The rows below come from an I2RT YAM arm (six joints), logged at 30 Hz.
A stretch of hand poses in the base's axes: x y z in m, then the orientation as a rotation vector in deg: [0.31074 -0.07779 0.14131 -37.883 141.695 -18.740]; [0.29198 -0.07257 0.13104 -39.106 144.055 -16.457]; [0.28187 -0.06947 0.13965 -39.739 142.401 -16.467]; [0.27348 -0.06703 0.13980 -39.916 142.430 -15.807]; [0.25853 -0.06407 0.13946 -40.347 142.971 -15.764]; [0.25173 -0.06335 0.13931 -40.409 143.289 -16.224]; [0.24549 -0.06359 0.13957 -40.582 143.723 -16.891]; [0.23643 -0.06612 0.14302 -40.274 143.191 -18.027]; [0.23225 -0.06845 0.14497 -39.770 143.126 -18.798]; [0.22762 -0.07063 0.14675 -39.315 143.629 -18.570]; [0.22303 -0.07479 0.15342 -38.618 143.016 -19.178]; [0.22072 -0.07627 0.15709 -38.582 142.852 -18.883]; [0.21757 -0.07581 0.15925 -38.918 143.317 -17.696]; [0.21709 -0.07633 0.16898 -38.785 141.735 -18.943]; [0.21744 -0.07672 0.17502 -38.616 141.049 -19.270]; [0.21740 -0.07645 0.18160 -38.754 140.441 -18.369]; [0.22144 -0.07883 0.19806 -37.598 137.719 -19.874]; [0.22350 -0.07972 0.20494 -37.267 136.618 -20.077]
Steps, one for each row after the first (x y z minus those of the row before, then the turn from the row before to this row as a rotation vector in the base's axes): [-0.01876 0.00522 -0.01027 1.042 2.767 0.635]; [-0.01011 0.00310 0.00861 0.041 -1.368 0.868]; [-0.00839 0.00244 0.00015 0.418 0.148 0.247]; [-0.01495 0.00296 -0.00034 -0.151 0.631 0.146]; [-0.00680 0.00072 -0.00015 -0.382 0.263 -0.140]; [-0.00624 -0.00024 0.00026 -0.571 0.383 -0.141]; [-0.00906 -0.00253 0.00345 -0.659 -0.700 -0.281]; [-0.00418 -0.00233 0.00195 -0.412 -0.282 -0.469]; [-0.00463 -0.00218 0.00178 0.216 0.356 -0.395]; [-0.00459 -0.00416 0.00667 -0.190 -0.828 -0.409]; [-0.00231 -0.00148 0.00367 0.236 -0.138 0.084]; [-0.00315 0.00046 0.00216 0.706 0.639 0.337]; [-0.00048 -0.00052 0.00973 -0.674 -1.630 0.093]; [0.00035 -0.00039 0.00604 -0.116 -0.718 0.013]; [-0.00004 0.00027 0.00658 0.669 -0.444 0.466]; [0.00404 -0.00238 0.01646 -0.481 -3.011 -0.340]; [0.00206 -0.00089 0.00688 0.049 -1.141 0.049]
